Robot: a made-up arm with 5 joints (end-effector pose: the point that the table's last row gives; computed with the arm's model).
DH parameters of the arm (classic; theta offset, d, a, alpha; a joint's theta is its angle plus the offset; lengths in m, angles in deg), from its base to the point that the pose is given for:
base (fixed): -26.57 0 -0.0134 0
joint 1: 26.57 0.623 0.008 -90
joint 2: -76.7 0 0.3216 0
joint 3: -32.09 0 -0.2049 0
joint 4: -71.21 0.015 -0.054 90
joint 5: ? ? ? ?
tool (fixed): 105.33 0.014 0 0
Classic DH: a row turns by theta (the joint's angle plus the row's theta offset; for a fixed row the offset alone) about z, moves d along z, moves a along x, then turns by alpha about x.
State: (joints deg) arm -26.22 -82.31 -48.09 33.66 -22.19
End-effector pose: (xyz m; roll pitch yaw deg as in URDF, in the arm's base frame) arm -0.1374 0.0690 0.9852 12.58 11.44 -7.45
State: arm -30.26 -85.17 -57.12 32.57 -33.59
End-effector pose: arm -0.1848 0.1110 0.9991 -1.86 2.17 -15.85
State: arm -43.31 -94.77 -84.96 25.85 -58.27
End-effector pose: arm -0.3067 0.2980 0.9457 -28.63 -38.02 -37.86
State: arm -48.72 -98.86 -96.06 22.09 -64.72
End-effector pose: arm -0.3263 0.3826 0.8818 -33.32 -56.77 -46.03
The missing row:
joint 5: -58.92 0.0499 0.012 68.66
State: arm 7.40 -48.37 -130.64 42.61 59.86
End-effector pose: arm -0.2421 -0.0217 1.1499 62.48 -56.80 46.67
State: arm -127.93 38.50 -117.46 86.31 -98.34
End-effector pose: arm -0.3178 -0.4229 0.7860 139.04 57.39 76.34
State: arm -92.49 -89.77 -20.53 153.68 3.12
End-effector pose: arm -0.0081 0.1472 0.7476 -162.65 33.75 57.49
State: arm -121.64 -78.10 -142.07 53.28 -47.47
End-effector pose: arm 0.2638 0.4400 0.9350 -26.74 -51.41 -107.29
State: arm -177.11 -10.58 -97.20 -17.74 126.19
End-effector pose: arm -0.2215 -0.0256 1.1287 169.77 -60.29 170.28
